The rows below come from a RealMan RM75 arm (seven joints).
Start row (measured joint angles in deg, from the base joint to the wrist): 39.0, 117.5, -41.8, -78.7, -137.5, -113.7, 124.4
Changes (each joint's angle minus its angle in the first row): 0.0, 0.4, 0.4, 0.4, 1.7, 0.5, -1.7; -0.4, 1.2, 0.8, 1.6, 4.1, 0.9, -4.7; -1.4, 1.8, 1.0, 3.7, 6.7, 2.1, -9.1; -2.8, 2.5, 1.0, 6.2, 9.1, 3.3, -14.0; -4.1, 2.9, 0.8, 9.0, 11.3, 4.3, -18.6; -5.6, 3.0, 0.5, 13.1, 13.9, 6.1, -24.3; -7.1, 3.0, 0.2, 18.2, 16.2, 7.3, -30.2; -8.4, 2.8, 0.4, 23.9, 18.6, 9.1, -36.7; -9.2, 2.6, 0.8, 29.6, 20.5, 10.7, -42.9; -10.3, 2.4, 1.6, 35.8, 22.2, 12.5, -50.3; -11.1, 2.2, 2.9, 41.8, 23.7, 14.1, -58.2; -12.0, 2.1, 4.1, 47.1, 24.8, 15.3, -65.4; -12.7, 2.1, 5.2, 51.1, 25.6, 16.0, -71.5; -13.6, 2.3, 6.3, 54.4, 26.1, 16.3, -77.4; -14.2, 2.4, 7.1, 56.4, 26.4, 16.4, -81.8; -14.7, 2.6, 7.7, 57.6, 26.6, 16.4, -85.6; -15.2, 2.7, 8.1, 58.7, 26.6, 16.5, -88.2; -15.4, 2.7, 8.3, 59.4, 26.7, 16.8, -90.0; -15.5, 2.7, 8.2, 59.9, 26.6, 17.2, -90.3; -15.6, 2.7, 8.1, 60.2, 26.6, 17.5, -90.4
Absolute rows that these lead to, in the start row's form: 39.0, 117.9, -41.4, -78.3, -135.8, -113.2, 122.7; 38.6, 118.7, -41.0, -77.1, -133.4, -112.8, 119.7; 37.6, 119.3, -40.8, -75.0, -130.8, -111.6, 115.3; 36.2, 120.0, -40.8, -72.5, -128.4, -110.4, 110.4; 34.9, 120.4, -41.0, -69.7, -126.2, -109.4, 105.8; 33.4, 120.5, -41.3, -65.6, -123.6, -107.6, 100.1; 31.9, 120.5, -41.6, -60.5, -121.3, -106.4, 94.2; 30.6, 120.3, -41.4, -54.8, -118.9, -104.6, 87.7; 29.8, 120.1, -41.0, -49.1, -117.0, -103.0, 81.5; 28.7, 119.9, -40.2, -42.9, -115.3, -101.2, 74.1; 27.9, 119.7, -38.9, -36.9, -113.8, -99.6, 66.2; 27.0, 119.6, -37.7, -31.6, -112.7, -98.4, 59.0; 26.3, 119.6, -36.6, -27.6, -111.9, -97.7, 52.9; 25.4, 119.8, -35.5, -24.3, -111.4, -97.4, 47.0; 24.8, 119.9, -34.7, -22.3, -111.1, -97.3, 42.6; 24.3, 120.1, -34.1, -21.1, -110.9, -97.3, 38.8; 23.8, 120.2, -33.7, -20.0, -110.9, -97.2, 36.2; 23.6, 120.2, -33.5, -19.3, -110.8, -96.9, 34.4; 23.5, 120.2, -33.6, -18.8, -110.9, -96.5, 34.1; 23.4, 120.2, -33.7, -18.5, -110.9, -96.2, 34.0
